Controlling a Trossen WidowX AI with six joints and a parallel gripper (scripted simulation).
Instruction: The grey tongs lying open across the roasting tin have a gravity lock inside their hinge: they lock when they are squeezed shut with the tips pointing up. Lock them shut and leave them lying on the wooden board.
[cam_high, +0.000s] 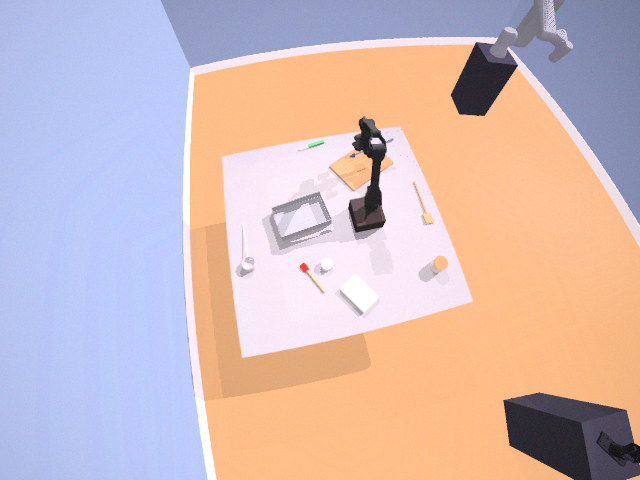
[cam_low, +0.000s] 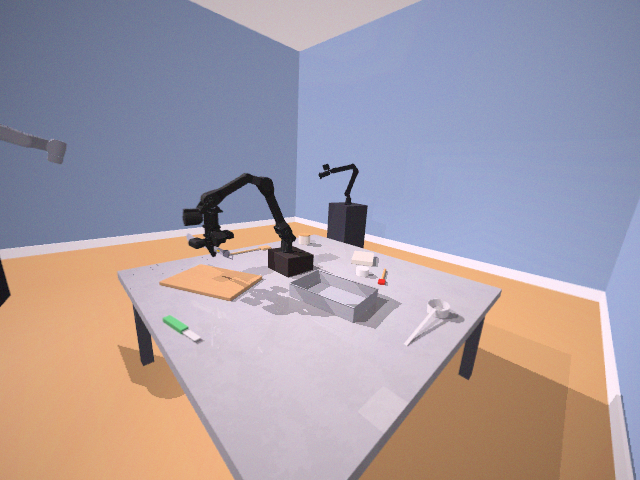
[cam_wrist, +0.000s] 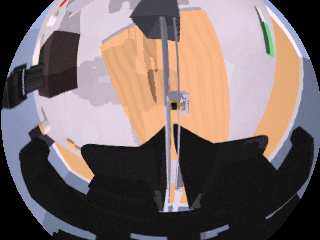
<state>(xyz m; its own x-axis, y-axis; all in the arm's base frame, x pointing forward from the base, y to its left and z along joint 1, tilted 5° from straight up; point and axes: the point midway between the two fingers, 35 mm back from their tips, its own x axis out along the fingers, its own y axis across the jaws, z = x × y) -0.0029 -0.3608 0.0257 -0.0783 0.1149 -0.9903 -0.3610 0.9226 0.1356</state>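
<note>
The wooden board lies 110 mm below my gripper tip and 10 mm to the right of it. From my gripper tip the other things lie so: red-headed spatula: 710 mm to the left, 370 mm ahead, 110 mm below; grey roasting tin: 410 mm ahead, 360 mm to the left, 90 mm below; white block: 830 mm to the left, 110 mm ahead, 100 mm below.
</note>
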